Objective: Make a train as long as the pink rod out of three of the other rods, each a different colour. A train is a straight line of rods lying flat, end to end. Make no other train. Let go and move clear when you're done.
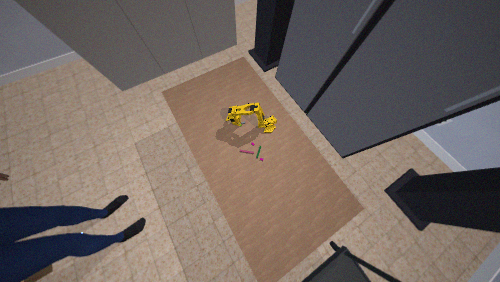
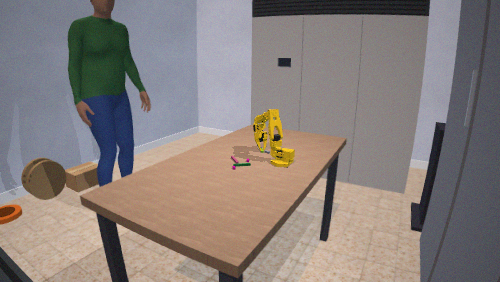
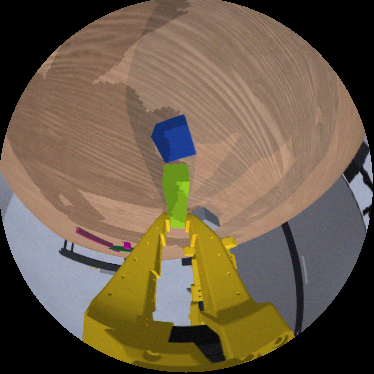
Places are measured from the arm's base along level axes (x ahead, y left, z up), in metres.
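Where they show: hand at its tool point: (image 1: 239, 125) (image 2: 261, 150) (image 3: 169, 219); arm's base at its link origin: (image 1: 264, 127) (image 2: 278, 162).
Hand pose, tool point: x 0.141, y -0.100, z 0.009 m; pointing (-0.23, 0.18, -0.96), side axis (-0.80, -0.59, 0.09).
Things, the pixels of their top centre, and the offset from my tool point. Level surfaces: height alone.
- lime rod at its top centre: (image 3: 177, 212) (image 2: 261, 149) dy -0.011, dx +0.003, dz +0.001 m
- short blue rod at its top centre: (image 3: 174, 144) dy -0.043, dx +0.027, dz +0.001 m
- short grey rod at its top centre: (image 3: 207, 225) dy -0.003, dx -0.033, dz +0.001 m
- long pink rod at its top centre: (image 3: 95, 241) (image 2: 234, 158) (image 1: 246, 151) dy +0.184, dx +0.052, dz +0.001 m
- dark green rod at its top centre: (image 3: 123, 250) (image 2: 242, 163) (image 1: 258, 151) dy +0.224, dx -0.013, dz +0.001 m
- wooden table at its surface level: dz -0.009 m
My gripper (image 3: 178, 220) is shut on the near end of a lime rod (image 3: 176, 192) (image 2: 262, 150), one jaw against each side. A short blue rod (image 3: 175, 140) lies just beyond the lime rod's far end, nearly in line; whether they touch I cannot tell. A short grey rod (image 3: 206, 215) lies right of the lime rod, partly hidden by the right jaw. The long pink rod (image 1: 246, 151) (image 2: 234, 159) (image 3: 95, 237) lies apart from them. A dark green rod (image 1: 258, 152) (image 2: 242, 164) lies beside it, with two short magenta rods (image 1: 252, 144) (image 1: 261, 159) nearby.
The wooden table (image 1: 280, 200) (image 2: 200, 200) carries the arm and rods. The yellow arm base (image 1: 269, 125) (image 2: 283, 157) stands between the rods and the table edge near the dark cabinet (image 1: 400, 75). A person (image 2: 102, 60) stands beyond the table's other side.
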